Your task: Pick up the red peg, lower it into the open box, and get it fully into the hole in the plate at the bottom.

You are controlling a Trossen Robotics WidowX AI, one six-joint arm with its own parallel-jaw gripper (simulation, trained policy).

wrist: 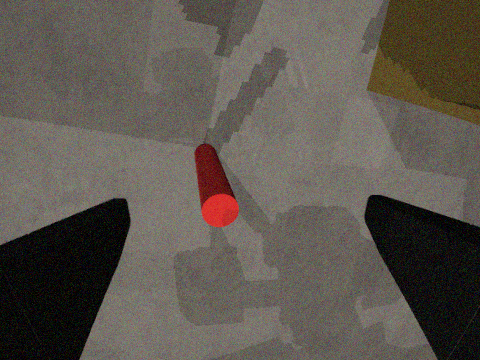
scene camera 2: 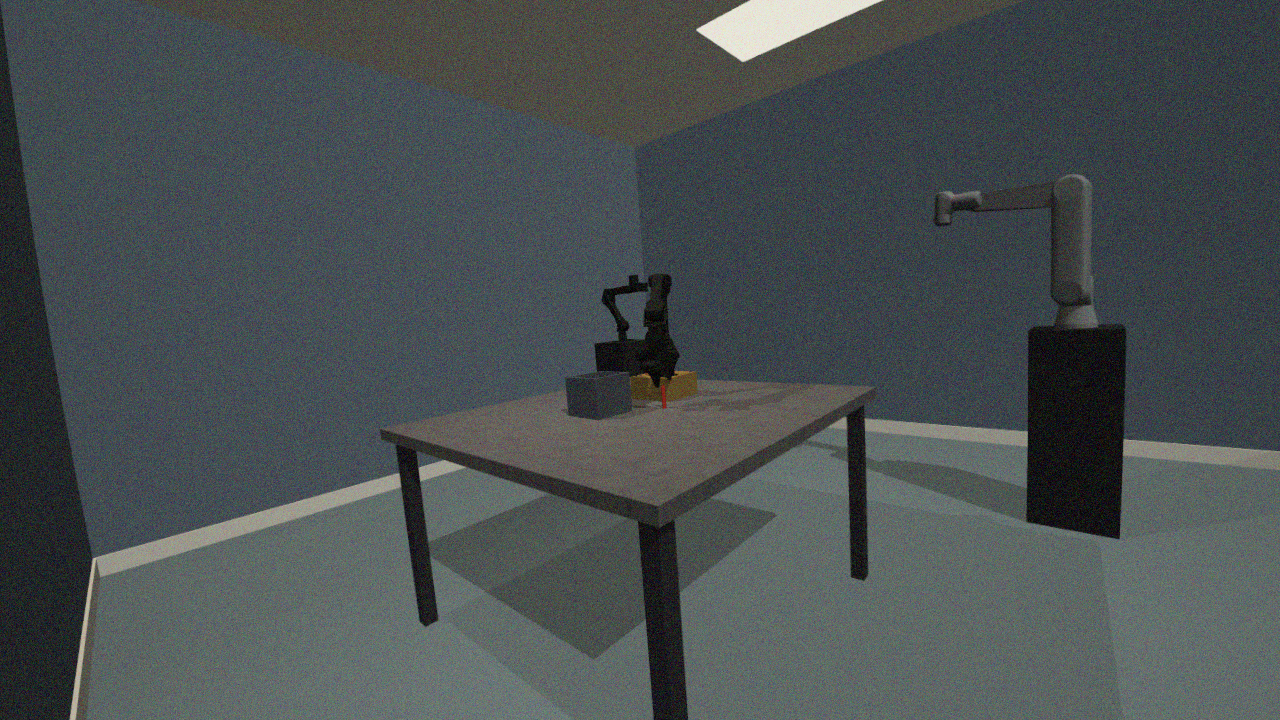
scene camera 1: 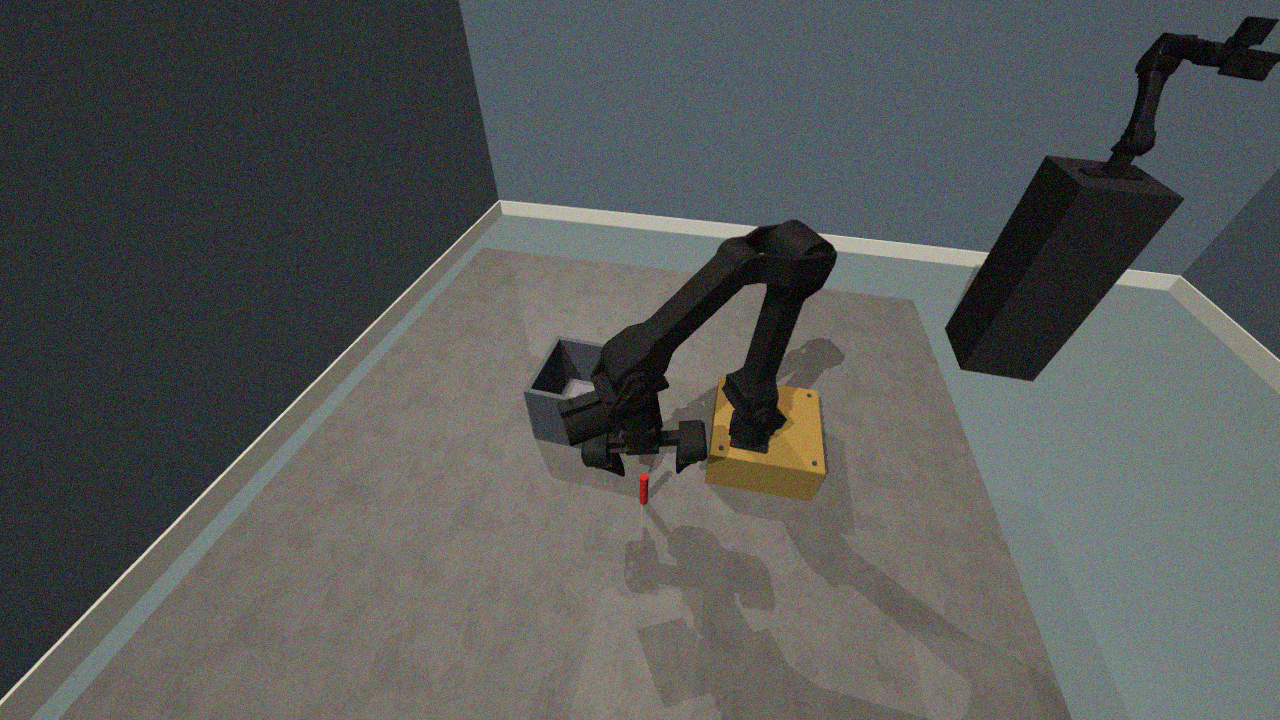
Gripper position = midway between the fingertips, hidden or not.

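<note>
You'd find my gripper in scene camera 1 point(scene camera 1: 650, 472), in scene camera 2 point(scene camera 2: 663, 383), and in the wrist view as well point(wrist: 250, 209). There's also a red peg point(wrist: 219, 207) that I can see.
</note>
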